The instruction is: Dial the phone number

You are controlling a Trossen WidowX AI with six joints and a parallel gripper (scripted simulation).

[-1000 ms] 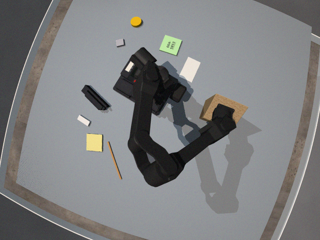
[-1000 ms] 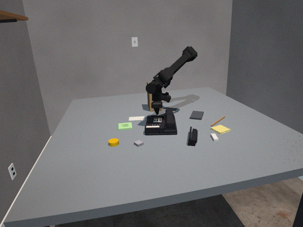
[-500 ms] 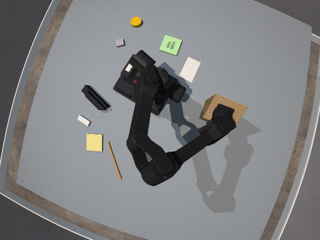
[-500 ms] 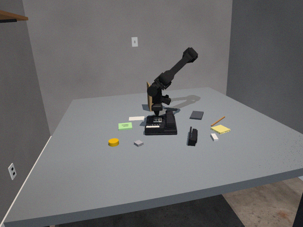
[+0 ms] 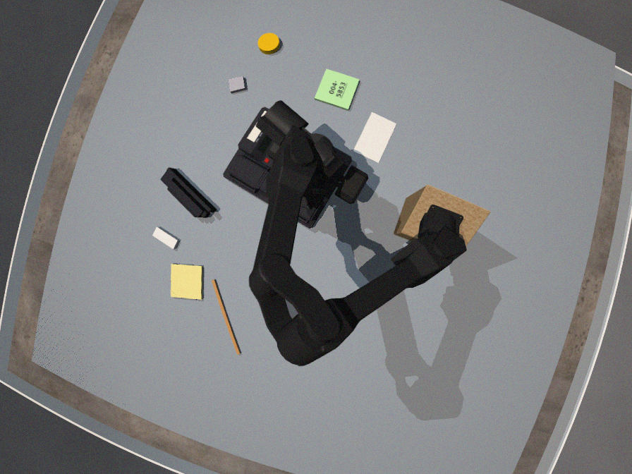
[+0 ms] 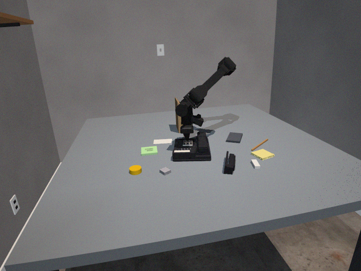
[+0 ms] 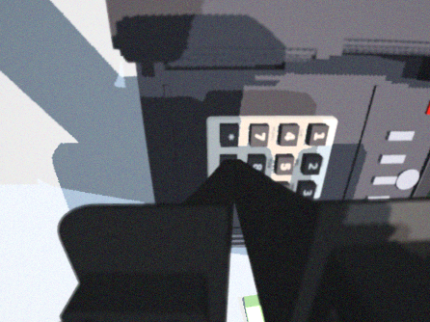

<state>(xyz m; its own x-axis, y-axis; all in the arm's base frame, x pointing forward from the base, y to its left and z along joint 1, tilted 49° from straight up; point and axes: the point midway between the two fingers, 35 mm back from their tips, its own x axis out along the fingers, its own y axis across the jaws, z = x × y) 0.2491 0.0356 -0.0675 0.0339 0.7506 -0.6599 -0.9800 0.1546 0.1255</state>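
The black desk phone lies 70 mm ahead of my hand, 10 mm to the left of it and 40 mm below it. Round my hand: white card (90 mm behind, 120 mm to the right, 60 mm below); then handset (70 mm ahead, 60 mm to the left, 20 mm below); then grey plate (30 mm behind, 270 mm to the left, 60 mm below).
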